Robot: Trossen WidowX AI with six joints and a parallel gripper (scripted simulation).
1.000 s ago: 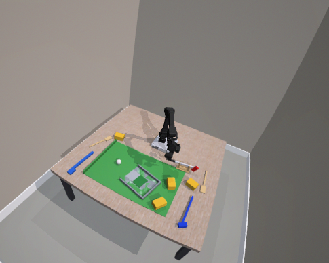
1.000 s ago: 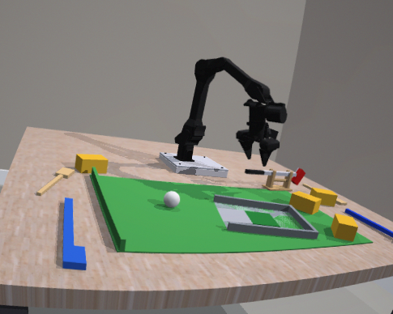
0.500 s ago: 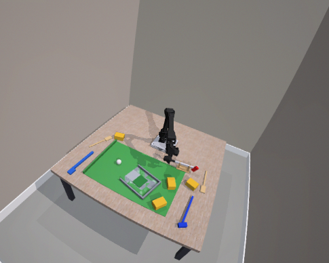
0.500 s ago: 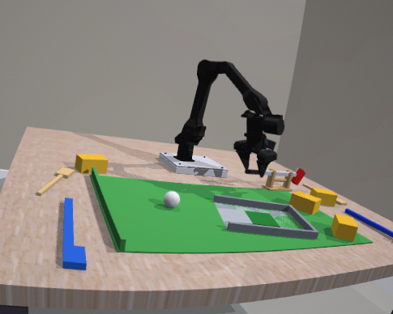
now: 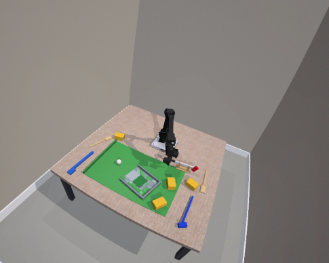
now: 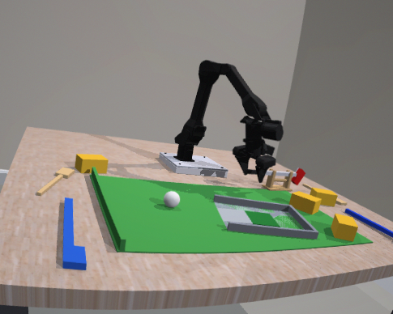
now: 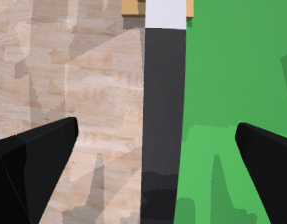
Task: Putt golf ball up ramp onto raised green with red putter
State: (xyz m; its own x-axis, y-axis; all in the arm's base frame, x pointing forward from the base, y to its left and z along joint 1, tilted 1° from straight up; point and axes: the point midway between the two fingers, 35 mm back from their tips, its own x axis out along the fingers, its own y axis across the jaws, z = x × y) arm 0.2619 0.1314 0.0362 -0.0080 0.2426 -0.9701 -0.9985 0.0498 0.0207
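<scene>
Right now my gripper tip is 10 mm short of the small wooden frame and 130 mm to the right of it. Also, from my gripper tip: blue putter: 420 mm ahead, 230 mm to the left, 20 mm below; white golf ball: 170 mm ahead, 410 mm to the right, 10 mm below; green mat: 210 mm ahead, 240 mm to the right, 40 mm below.
</scene>
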